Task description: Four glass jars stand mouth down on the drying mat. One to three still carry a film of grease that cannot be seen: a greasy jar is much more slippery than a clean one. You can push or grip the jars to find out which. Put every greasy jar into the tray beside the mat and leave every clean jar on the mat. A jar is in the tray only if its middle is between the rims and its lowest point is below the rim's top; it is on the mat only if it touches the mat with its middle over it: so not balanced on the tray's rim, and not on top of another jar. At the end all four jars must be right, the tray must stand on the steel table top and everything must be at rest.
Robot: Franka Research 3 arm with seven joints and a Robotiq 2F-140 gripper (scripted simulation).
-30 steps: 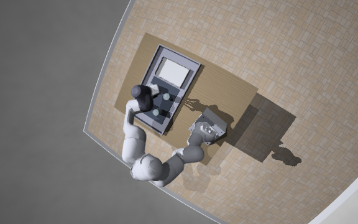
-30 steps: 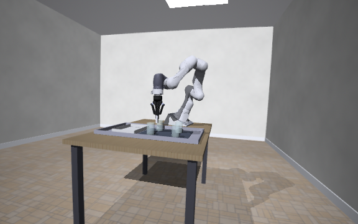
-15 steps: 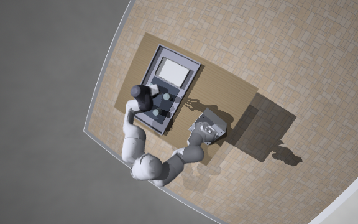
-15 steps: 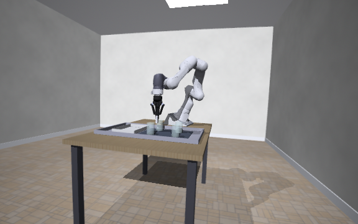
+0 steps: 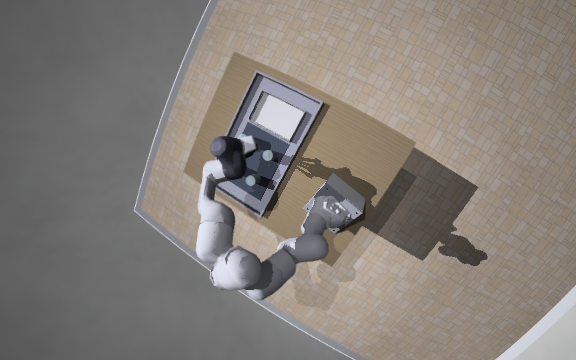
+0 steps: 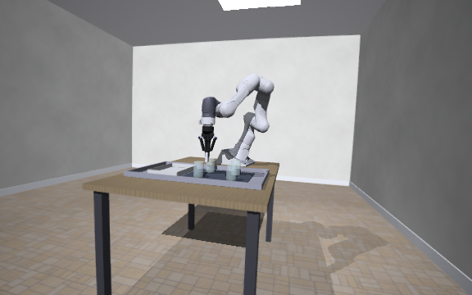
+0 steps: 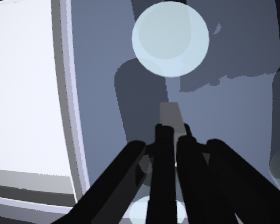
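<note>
Right now the dark drying mat is 110 mm below my hand, 100 mm to the left of it and 10 mm ahead of it. From my hand the other things lie so: white tray (220 mm to the right, 100 mm below, 40 mm ahead).
</note>
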